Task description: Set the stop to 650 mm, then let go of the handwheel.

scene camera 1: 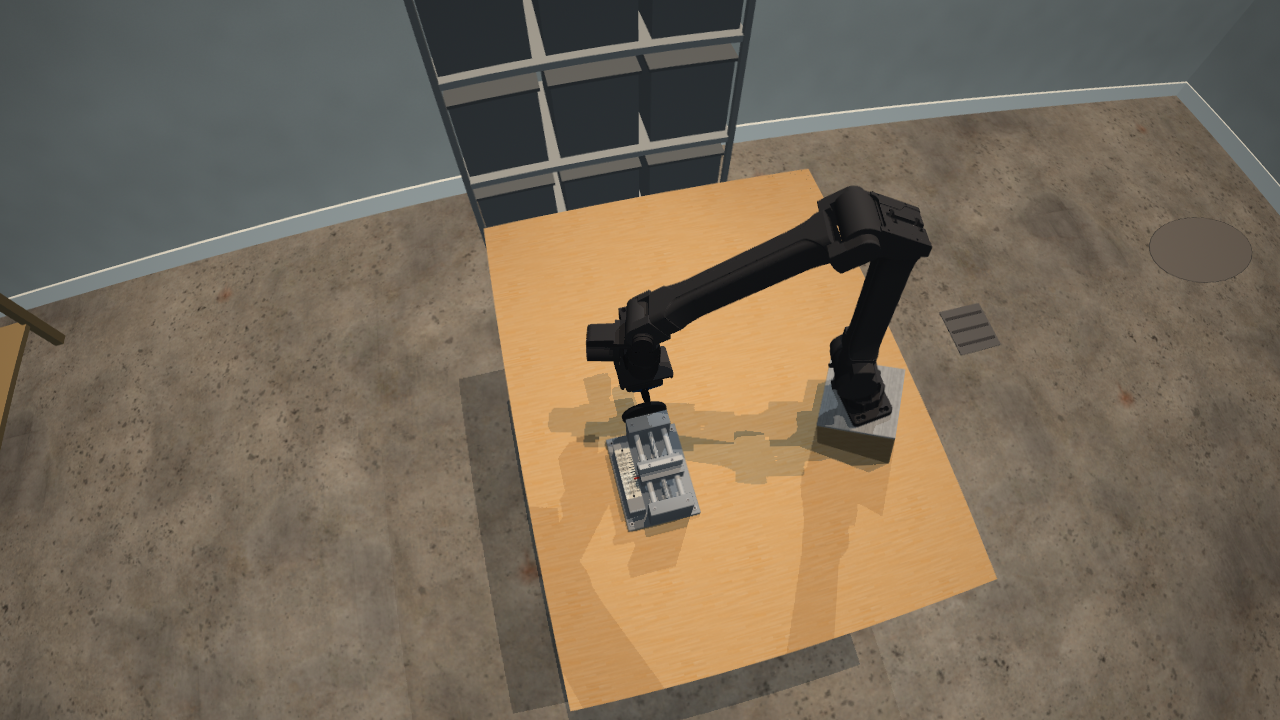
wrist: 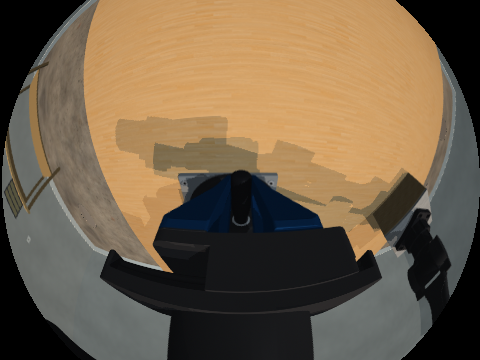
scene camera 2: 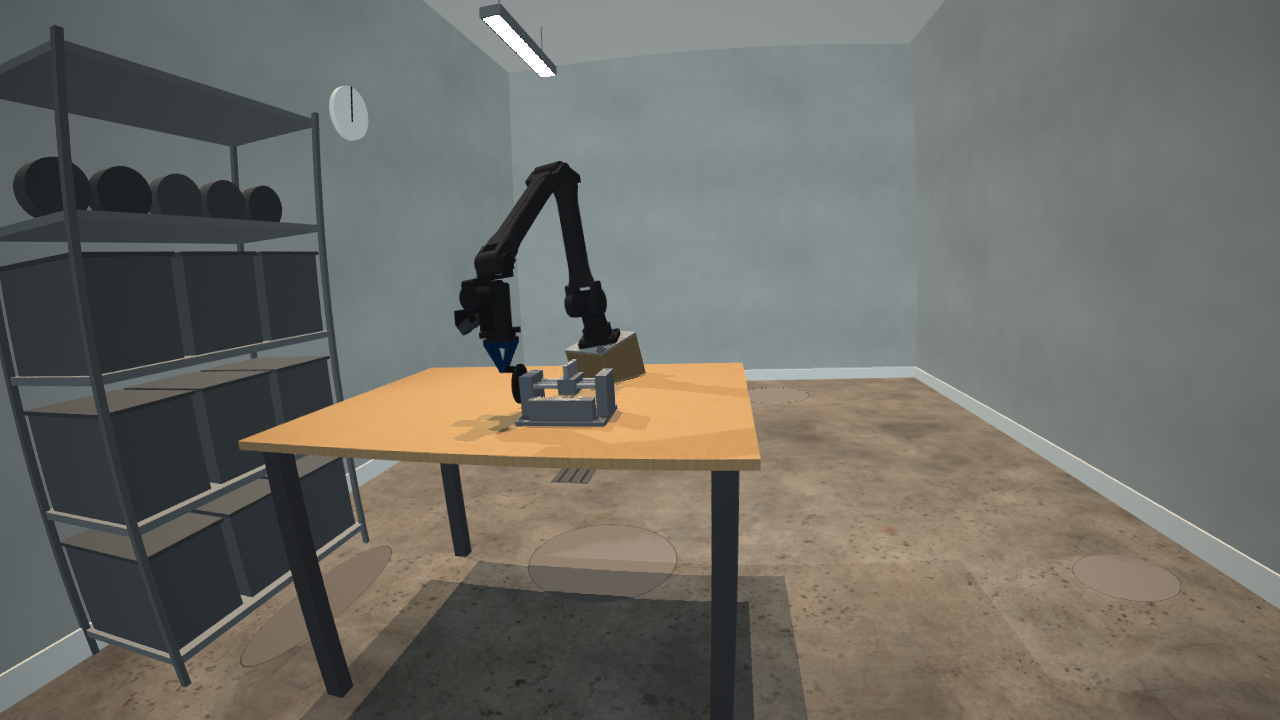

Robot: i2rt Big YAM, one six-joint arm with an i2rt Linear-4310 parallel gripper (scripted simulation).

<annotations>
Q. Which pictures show the gripper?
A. Scene camera 1, the wrist view and scene camera 2: all of them.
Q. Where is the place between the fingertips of the gripper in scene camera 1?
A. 643, 387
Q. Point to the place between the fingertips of the gripper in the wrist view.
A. At 241, 182
</annotations>
